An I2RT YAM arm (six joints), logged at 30 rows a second.
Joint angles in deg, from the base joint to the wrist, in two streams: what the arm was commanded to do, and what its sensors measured. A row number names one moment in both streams.
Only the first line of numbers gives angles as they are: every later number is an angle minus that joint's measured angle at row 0.
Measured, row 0:
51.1 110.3 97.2 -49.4 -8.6 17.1
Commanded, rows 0 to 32:
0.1 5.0 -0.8 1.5 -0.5 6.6
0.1 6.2 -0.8 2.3 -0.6 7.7
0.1 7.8 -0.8 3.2 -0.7 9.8
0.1 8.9 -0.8 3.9 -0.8 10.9
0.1 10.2 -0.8 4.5 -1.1 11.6
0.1 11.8 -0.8 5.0 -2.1 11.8
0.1 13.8 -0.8 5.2 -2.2 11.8
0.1 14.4 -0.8 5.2 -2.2 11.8
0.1 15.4 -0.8 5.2 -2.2 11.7
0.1 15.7 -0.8 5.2 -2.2 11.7
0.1 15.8 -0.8 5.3 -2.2 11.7
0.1 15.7 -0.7 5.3 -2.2 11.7
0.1 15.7 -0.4 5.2 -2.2 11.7
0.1 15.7 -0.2 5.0 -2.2 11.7
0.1 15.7 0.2 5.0 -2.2 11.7
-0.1 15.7 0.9 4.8 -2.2 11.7
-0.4 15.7 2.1 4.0 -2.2 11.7
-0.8 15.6 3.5 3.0 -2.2 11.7
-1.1 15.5 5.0 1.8 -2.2 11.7
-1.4 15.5 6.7 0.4 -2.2 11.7
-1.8 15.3 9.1 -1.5 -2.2 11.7
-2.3 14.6 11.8 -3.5 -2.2 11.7
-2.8 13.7 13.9 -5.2 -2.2 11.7
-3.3 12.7 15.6 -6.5 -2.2 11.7
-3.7 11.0 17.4 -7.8 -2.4 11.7
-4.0 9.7 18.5 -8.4 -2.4 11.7
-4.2 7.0 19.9 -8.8 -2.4 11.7
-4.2 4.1 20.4 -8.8 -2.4 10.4
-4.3 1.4 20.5 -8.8 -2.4 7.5
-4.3 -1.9 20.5 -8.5 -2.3 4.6
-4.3 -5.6 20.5 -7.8 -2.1 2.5
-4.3 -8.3 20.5 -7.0 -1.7 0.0
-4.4 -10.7 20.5 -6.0 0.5 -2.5
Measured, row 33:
-4.4 -0.2 17.1 -8.3 -1.3 5.3
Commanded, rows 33 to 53:
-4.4 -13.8 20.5 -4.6 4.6 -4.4
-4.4 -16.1 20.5 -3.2 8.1 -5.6
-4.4 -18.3 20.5 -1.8 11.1 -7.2
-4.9 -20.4 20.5 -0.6 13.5 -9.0
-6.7 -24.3 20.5 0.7 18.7 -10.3
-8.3 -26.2 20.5 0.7 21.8 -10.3
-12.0 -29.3 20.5 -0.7 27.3 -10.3
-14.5 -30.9 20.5 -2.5 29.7 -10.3
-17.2 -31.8 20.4 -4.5 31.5 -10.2
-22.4 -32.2 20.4 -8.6 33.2 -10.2
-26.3 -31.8 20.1 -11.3 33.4 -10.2
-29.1 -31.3 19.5 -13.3 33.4 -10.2
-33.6 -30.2 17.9 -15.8 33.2 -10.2
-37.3 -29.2 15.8 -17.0 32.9 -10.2
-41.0 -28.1 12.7 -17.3 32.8 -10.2
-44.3 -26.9 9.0 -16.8 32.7 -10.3
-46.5 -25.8 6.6 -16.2 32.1 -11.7
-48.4 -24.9 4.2 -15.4 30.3 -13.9
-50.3 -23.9 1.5 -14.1 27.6 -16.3
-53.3 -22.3 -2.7 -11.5 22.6 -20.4
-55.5 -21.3 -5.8 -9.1 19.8 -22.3
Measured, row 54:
-50.9 -22.0 -0.4 -13.6 28.2 -14.2
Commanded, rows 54 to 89:
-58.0 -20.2 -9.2 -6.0 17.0 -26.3
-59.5 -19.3 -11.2 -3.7 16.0 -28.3
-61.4 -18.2 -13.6 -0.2 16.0 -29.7
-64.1 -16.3 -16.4 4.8 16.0 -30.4
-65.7 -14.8 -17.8 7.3 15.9 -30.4
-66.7 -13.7 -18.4 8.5 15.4 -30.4
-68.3 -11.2 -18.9 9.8 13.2 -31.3
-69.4 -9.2 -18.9 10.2 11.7 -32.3
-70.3 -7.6 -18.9 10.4 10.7 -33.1
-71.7 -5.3 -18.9 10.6 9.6 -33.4
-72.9 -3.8 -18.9 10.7 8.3 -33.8
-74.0 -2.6 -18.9 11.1 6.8 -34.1
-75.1 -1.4 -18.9 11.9 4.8 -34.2
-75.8 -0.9 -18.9 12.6 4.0 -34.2
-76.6 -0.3 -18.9 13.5 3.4 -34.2
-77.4 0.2 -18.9 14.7 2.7 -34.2
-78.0 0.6 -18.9 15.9 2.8 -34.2
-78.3 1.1 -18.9 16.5 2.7 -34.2
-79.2 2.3 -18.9 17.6 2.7 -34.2
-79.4 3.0 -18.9 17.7 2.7 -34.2
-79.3 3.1 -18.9 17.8 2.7 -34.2
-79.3 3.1 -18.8 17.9 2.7 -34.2
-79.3 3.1 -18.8 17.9 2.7 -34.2
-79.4 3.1 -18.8 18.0 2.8 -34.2
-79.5 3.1 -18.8 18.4 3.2 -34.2
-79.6 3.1 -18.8 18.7 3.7 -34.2
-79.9 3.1 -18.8 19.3 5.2 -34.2
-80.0 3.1 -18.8 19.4 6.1 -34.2
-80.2 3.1 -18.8 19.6 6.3 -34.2
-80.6 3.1 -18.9 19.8 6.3 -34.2
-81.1 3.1 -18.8 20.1 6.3 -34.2
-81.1 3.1 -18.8 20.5 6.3 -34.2
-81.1 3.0 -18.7 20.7 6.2 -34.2
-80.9 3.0 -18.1 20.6 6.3 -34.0
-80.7 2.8 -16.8 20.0 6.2 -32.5
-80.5 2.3 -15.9 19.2 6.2 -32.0
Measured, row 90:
-80.7 3.0 -19.3 20.1 5.4 -34.2
